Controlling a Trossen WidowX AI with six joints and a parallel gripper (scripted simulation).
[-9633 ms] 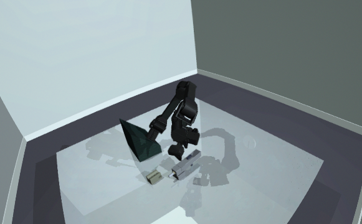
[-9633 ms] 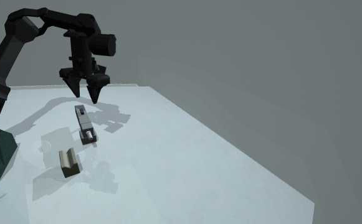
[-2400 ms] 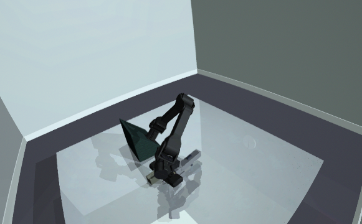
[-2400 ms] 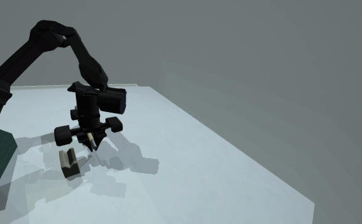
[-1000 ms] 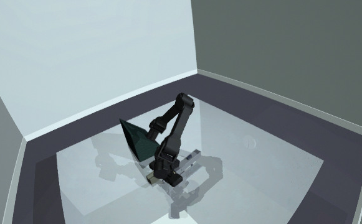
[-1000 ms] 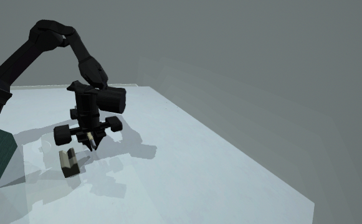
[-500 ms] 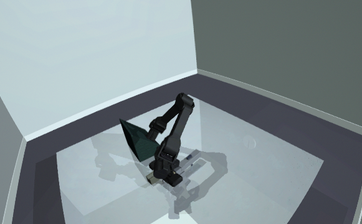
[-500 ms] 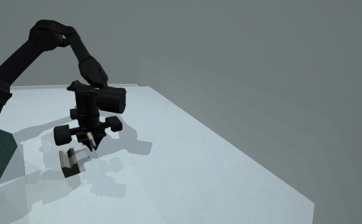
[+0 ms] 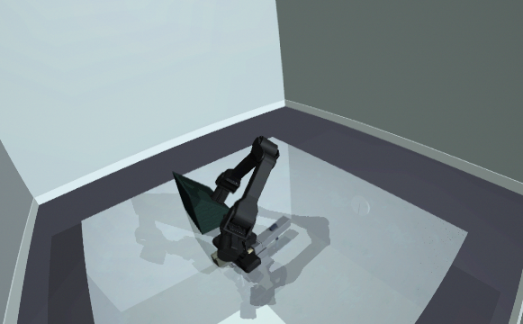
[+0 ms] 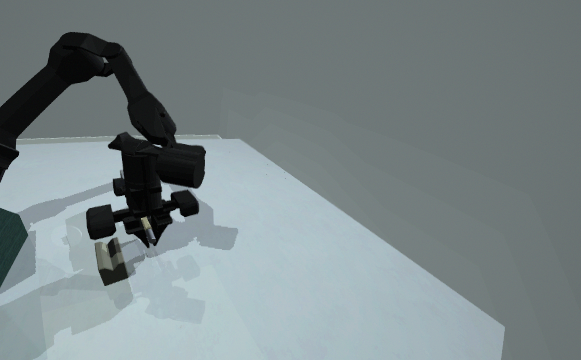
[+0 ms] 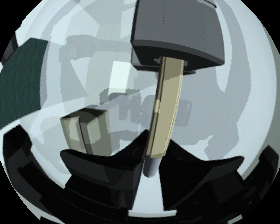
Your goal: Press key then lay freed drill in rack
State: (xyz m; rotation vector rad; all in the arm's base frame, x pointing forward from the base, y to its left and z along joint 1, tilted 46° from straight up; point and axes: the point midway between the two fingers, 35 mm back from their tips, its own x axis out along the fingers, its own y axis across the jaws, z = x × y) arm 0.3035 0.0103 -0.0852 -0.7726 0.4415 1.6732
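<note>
Right now my gripper tip is 1 cm past the drill, 4 cm to the right of it and 4 cm below it. Also, from my gripper tip: rack: 7 cm behind, 4 cm to the right, 1 cm above; key: 4 cm behind, 17 cm to the left, 4 cm above.
</note>
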